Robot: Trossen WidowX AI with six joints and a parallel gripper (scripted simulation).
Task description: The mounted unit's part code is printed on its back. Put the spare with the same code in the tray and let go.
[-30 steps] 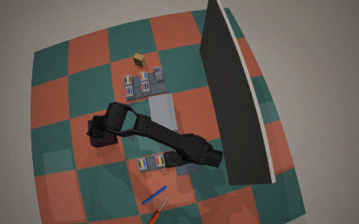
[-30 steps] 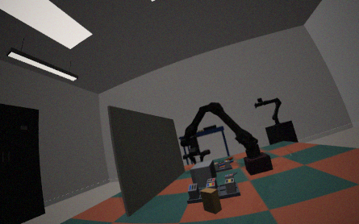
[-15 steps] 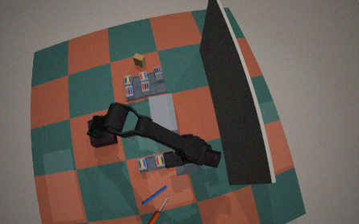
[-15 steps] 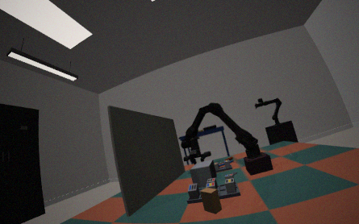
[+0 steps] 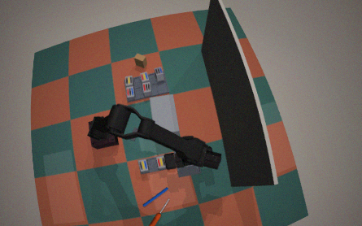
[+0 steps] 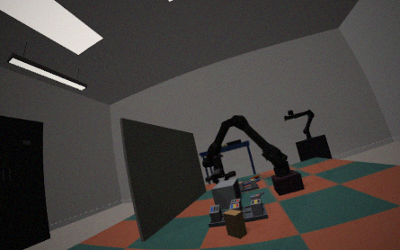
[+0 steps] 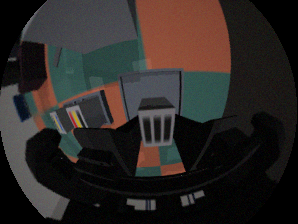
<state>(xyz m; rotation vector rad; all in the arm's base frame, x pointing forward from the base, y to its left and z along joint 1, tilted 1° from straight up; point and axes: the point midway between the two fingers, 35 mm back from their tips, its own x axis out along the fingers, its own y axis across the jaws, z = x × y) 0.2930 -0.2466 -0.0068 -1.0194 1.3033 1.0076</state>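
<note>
My gripper tip is now 20 mm above the flat grey tray. The rest, counted from my gripper tip: tall dark panel: 220 mm ahead, 200 mm above, 140 mm to the left; wooden block: 530 mm to the left, 10 mm above; blue pen: 190 mm behind, 90 mm to the right, 20 mm below.
</note>
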